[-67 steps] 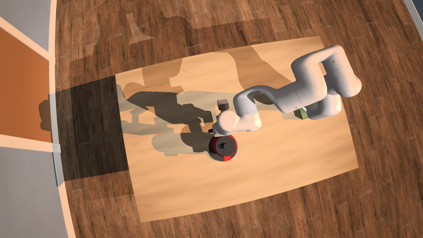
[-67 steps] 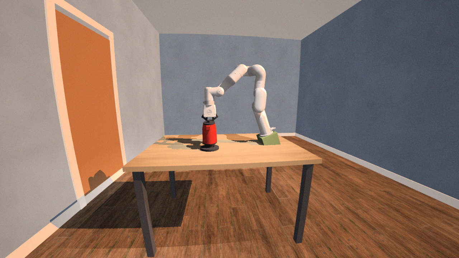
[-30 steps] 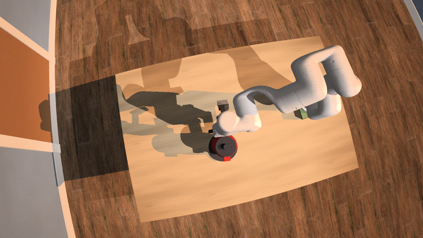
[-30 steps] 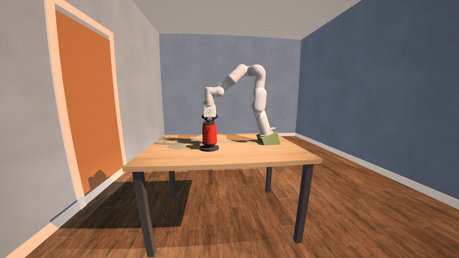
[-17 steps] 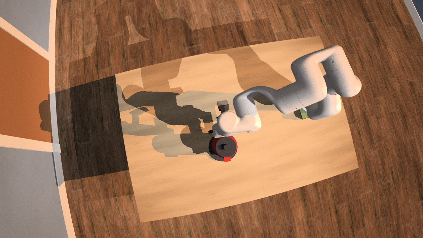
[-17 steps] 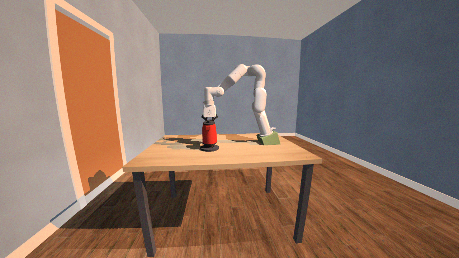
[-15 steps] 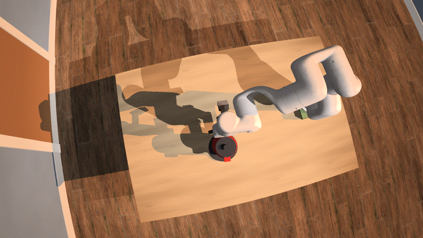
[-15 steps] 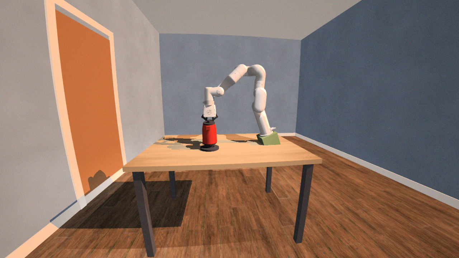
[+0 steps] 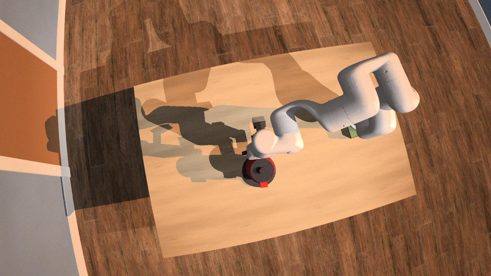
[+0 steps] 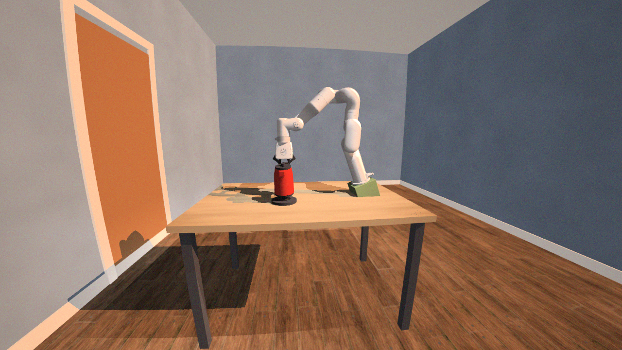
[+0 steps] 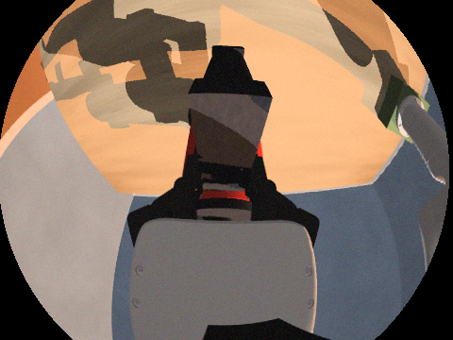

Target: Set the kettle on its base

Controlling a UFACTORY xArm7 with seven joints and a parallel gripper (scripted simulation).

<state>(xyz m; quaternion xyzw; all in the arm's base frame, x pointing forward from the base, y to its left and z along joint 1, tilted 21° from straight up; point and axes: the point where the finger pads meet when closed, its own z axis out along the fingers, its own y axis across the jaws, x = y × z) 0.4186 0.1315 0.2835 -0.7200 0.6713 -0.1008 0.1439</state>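
The red kettle lies 20 mm to the left of my hand and 60 mm below it. Also, from my hand: dark round base 60 mm to the left, 190 mm below.
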